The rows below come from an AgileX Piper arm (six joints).
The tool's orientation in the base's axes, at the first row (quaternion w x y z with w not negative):
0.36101, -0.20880, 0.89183, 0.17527
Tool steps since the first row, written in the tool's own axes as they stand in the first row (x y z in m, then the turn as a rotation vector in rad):
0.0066, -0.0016, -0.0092, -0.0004, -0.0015, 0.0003
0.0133, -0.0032, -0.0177, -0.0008, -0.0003, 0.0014
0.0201, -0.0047, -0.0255, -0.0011, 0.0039, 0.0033
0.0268, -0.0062, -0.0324, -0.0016, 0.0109, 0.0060
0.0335, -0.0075, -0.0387, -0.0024, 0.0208, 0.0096
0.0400, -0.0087, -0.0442, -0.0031, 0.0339, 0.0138
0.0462, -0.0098, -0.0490, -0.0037, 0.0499, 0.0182
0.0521, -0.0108, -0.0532, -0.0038, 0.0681, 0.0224
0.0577, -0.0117, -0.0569, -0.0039, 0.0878, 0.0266
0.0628, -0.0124, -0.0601, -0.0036, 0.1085, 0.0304
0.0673, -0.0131, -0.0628, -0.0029, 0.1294, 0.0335
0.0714, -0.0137, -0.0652, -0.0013, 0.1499, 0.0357
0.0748, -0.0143, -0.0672, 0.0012, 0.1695, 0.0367
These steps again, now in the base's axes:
-0.0088, -0.0072, 0.0012, 0.0012, -0.0010, -0.0002
-0.0172, -0.0142, 0.0019, 0.0015, 0.0006, -0.0004
-0.0253, -0.0208, 0.0021, 0.0007, 0.0051, -0.0008
-0.0329, -0.0269, 0.0017, -0.0010, 0.0125, -0.0012
-0.0402, -0.0326, 0.0010, -0.0033, 0.0227, -0.0014
-0.0470, -0.0377, -0.0001, -0.0070, 0.0360, -0.0016
-0.0532, -0.0424, -0.0015, -0.0121, 0.0518, -0.0016
-0.0590, -0.0467, -0.0030, -0.0187, 0.0693, -0.0014
-0.0643, -0.0505, -0.0047, -0.0261, 0.0880, -0.0010
-0.0691, -0.0538, -0.0063, -0.0344, 0.1073, -0.0005
-0.0732, -0.0568, -0.0078, -0.0436, 0.1264, 0.0003
-0.0769, -0.0594, -0.0092, -0.0536, 0.1445, 0.0010
-0.0800, -0.0617, -0.0104, -0.0644, 0.1610, 0.0017

